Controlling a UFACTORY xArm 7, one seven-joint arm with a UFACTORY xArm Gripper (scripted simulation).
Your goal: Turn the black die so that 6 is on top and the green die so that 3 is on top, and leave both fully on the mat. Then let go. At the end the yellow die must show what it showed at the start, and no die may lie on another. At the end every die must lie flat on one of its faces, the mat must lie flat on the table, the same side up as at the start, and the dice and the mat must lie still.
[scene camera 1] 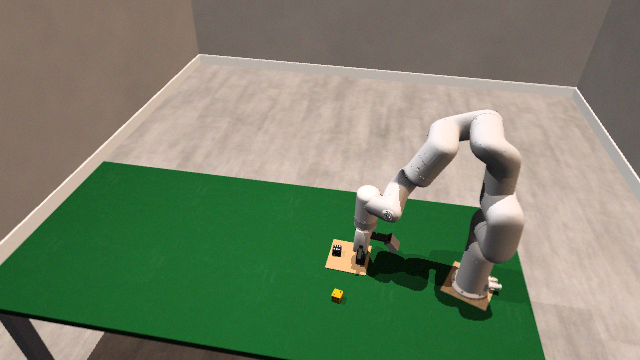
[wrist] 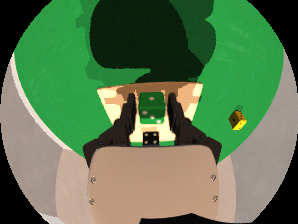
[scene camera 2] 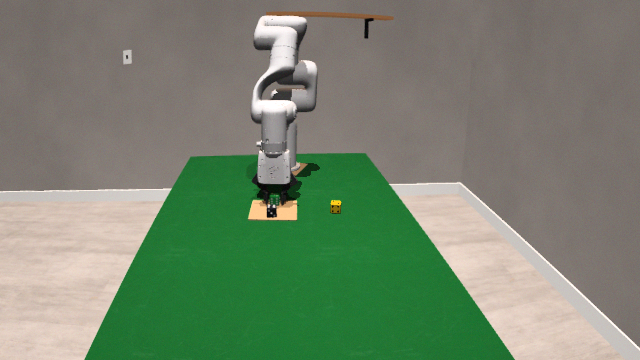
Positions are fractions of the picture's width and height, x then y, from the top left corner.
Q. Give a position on a green die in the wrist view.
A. At 0.51, 0.48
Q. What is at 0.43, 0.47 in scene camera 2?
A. The gripper.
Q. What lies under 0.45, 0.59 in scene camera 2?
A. A tan mat.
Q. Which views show the tan mat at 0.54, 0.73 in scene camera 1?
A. Scene camera 1, the wrist view and scene camera 2: all of them.
